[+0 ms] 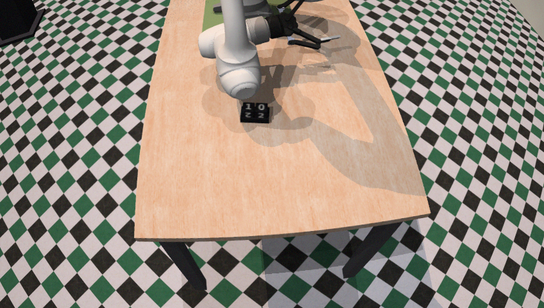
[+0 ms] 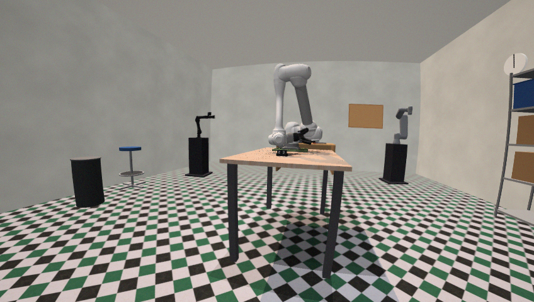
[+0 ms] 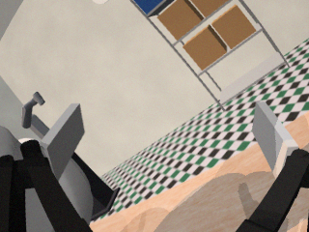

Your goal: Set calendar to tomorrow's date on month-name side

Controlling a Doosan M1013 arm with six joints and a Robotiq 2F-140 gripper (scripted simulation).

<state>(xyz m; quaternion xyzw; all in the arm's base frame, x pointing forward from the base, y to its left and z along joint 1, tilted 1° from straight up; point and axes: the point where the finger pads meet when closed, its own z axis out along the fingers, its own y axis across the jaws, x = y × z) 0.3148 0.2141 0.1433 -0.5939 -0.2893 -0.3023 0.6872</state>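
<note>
Right now my hand is 240 mm short of the black cube, 260 mm to the left of it and 140 mm above it. Also, from my hand: black tray 240 mm ahead, 280 mm to the right, 150 mm below.
</note>
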